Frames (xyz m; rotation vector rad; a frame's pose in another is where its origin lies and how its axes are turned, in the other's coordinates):
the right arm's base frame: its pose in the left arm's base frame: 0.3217 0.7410 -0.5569 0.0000 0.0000 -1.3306
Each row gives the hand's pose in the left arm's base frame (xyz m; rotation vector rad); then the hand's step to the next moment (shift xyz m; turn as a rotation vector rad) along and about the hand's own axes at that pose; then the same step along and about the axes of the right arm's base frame.
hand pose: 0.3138 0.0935 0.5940 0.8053 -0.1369 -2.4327
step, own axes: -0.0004 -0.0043 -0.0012 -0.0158 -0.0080 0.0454
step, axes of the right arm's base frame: -0.0041 -0.0002 -0.0019 -0.0161 -0.0163 0.0430
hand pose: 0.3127 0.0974 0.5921 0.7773 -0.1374 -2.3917
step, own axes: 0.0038 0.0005 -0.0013 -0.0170 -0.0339 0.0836
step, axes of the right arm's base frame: 0.0021 -0.0020 -0.0028 -0.0420 -0.0452 0.0679
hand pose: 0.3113 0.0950 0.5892 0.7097 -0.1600 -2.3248
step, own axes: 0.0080 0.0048 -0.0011 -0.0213 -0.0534 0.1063
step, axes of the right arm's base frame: 0.0081 -0.0035 -0.0031 -0.0623 -0.0618 0.0831
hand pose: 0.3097 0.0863 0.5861 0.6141 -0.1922 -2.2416
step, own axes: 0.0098 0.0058 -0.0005 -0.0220 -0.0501 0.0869
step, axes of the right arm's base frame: 0.0104 -0.0041 -0.0022 -0.0588 -0.0502 0.0676
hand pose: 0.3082 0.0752 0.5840 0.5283 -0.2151 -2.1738
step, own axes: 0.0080 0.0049 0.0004 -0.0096 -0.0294 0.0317
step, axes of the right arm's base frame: 0.0088 -0.0031 -0.0004 -0.0310 -0.0233 0.0214
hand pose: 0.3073 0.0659 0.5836 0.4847 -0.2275 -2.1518
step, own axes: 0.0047 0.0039 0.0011 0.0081 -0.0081 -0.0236
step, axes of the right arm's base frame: 0.0059 -0.0015 0.0011 0.0014 -0.0006 -0.0262
